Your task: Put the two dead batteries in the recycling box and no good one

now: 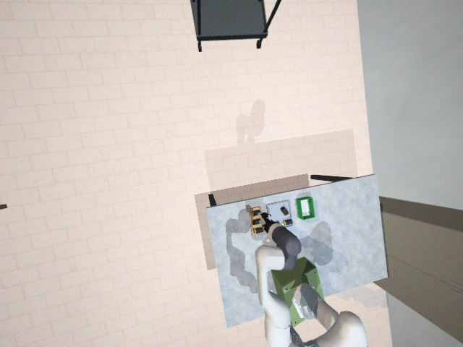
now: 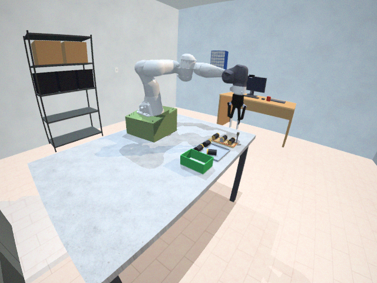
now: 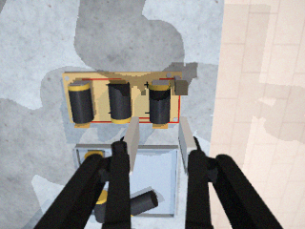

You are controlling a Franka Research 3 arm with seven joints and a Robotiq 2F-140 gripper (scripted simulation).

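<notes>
Right now the post is 3 cm ahead of my hand, 3 cm to the left of it and 12 cm below it. Round my hand: grey tray 8 cm behind, 18 cm to the right, 15 cm below; green recycling box 8 cm behind, 38 cm to the right, 14 cm below.
</notes>
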